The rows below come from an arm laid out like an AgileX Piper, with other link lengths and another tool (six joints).
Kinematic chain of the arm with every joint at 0, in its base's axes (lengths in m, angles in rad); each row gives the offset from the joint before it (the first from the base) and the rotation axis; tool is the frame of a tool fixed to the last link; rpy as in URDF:
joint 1: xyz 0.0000 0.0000 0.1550 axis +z
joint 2: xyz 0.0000 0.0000 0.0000 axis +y
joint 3: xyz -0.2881 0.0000 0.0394 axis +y
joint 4: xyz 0.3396 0.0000 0.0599 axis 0.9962 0 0.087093
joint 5: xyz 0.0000 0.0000 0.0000 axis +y
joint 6: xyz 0.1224 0.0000 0.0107 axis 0.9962 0 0.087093
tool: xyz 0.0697 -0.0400 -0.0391 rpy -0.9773 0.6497 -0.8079
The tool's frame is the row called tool.
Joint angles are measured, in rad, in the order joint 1, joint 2, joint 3, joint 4, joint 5, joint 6. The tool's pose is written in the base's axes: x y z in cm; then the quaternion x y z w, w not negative. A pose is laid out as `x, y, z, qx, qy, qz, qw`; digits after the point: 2 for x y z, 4 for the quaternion.
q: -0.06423 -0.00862 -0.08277 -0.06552 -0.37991 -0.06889
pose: 22.32, -5.53, 34.96, -0.2878, 0.2273, -0.3191, 0.8739
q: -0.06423 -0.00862 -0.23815 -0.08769 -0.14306 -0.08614
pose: 20.85, -5.83, 38.66, -0.3086, 0.2633, -0.3237, 0.8547
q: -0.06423 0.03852 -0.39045 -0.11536 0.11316 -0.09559
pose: 19.78, -6.38, 40.54, -0.3334, 0.3305, -0.3177, 0.8238
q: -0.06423 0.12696 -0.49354 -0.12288 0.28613 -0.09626
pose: 20.12, -6.82, 40.48, -0.3488, 0.3994, -0.2977, 0.7938
